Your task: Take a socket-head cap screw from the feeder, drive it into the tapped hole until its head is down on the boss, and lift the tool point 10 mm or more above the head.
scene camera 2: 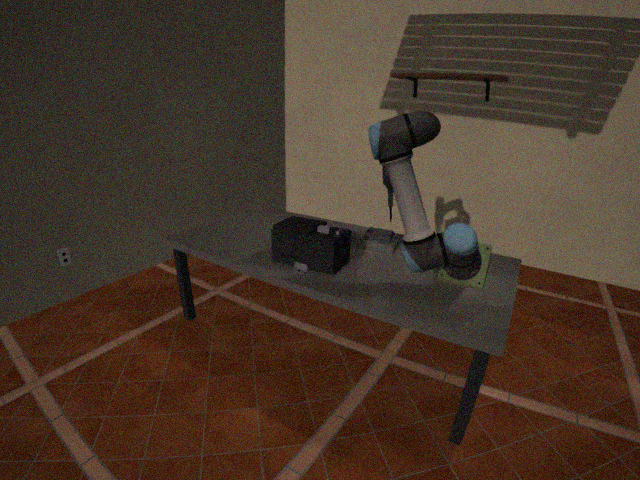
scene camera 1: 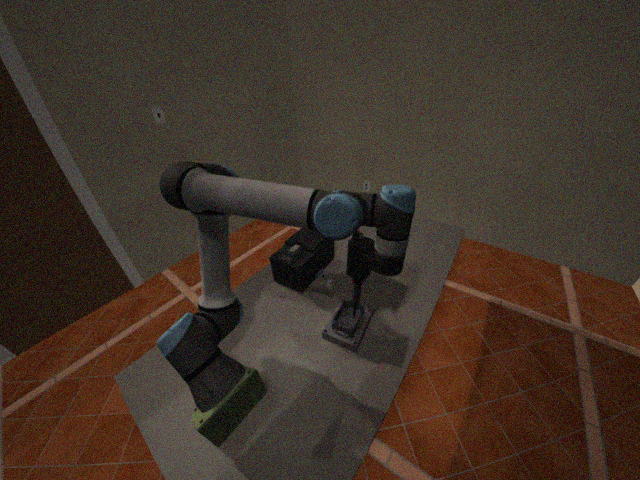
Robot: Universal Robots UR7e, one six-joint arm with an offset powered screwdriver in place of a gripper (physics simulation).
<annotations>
same spot on black screw feeder: [scene camera 1: 299, 281] = [scene camera 2: 349, 246]
</annotations>
